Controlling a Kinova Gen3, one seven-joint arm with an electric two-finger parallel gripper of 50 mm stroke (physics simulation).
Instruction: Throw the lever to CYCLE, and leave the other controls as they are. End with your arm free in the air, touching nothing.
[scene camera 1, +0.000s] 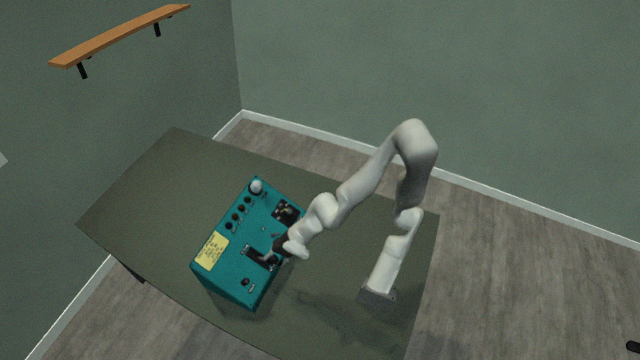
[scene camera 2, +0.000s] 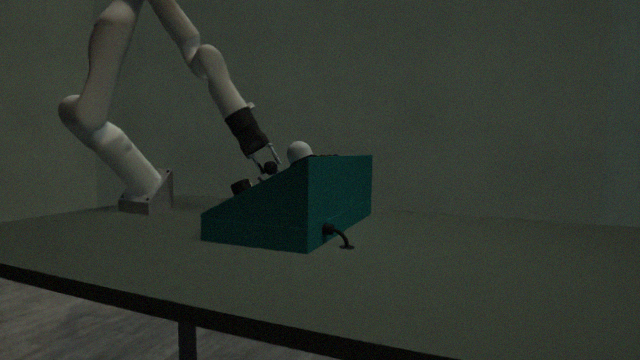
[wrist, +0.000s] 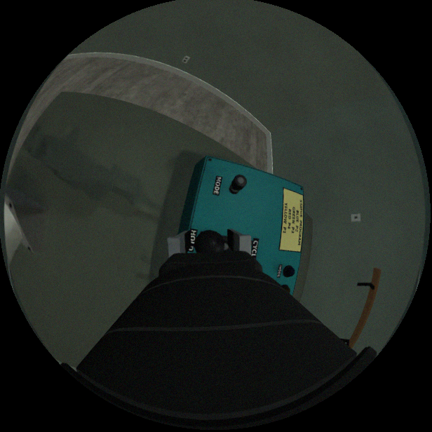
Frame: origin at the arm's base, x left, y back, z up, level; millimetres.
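Seen in the pictures: gripper, fingertip midpoint: (scene camera 1: 272, 261) (scene camera 2: 271, 168); arm's base at its link origin: (scene camera 1: 378, 287) (scene camera 2: 147, 184).
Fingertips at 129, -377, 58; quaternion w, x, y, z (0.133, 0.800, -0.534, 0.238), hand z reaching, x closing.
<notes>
Pixels of each thing's top centre, then the offset from my fingertips to it, as dx, dy, dz. "spot": a spot on its surface instead.
- dark slot at a spot on its surface: (scene camera 1: 254, 253) spot: -6, -91, -37
- CYCLE label at a spot on its surface: (scene camera 1: 244, 249) spot: +8, -126, -19
- black MODE knob at its top centre: (scene camera 1: 245, 280) +116, -39, -3
- small toggle at its top centre: (scene camera 1: 276, 231) -122, -66, -11
- black selector plate at its top centre: (scene camera 1: 285, 210) -240, -98, -24
- white dome at a spot on its surface: (scene camera 2: 299, 150) spot: -254, -247, +55
- yellow card at its top centre: (scene camera 1: 211, 248) +101, -204, +42
The teal control box (scene camera 1: 230, 260) (scene camera 2: 255, 220) (wrist: 260, 210) stands on the table. Its lever has a black ball knob (scene camera 1: 273, 260) (scene camera 2: 270, 167) (wrist: 210, 241). In scene camera 1 the knob is at the HOLD end of the dark slot (scene camera 1: 254, 253), and the slot shows bare toward the CYCLE label (scene camera 1: 244, 249) (wrist: 255, 247). My gripper (scene camera 1: 274, 259) (scene camera 2: 270, 168) (wrist: 208, 237) is open, with one finger on each side of the knob. The HOLD label (wrist: 192, 241) is partly hidden by a finger. Whether a finger touches the knob I cannot tell.
The black MODE knob (scene camera 1: 245, 282) (wrist: 239, 183) is near the lever. A small toggle (scene camera 1: 275, 235) and a black selector plate (scene camera 1: 281, 218) are on the lever's other side. A white dome (scene camera 1: 256, 186) (scene camera 2: 299, 150), round lamps and a yellow card (scene camera 1: 212, 250) (wrist: 291, 220) line the high edge.
</notes>
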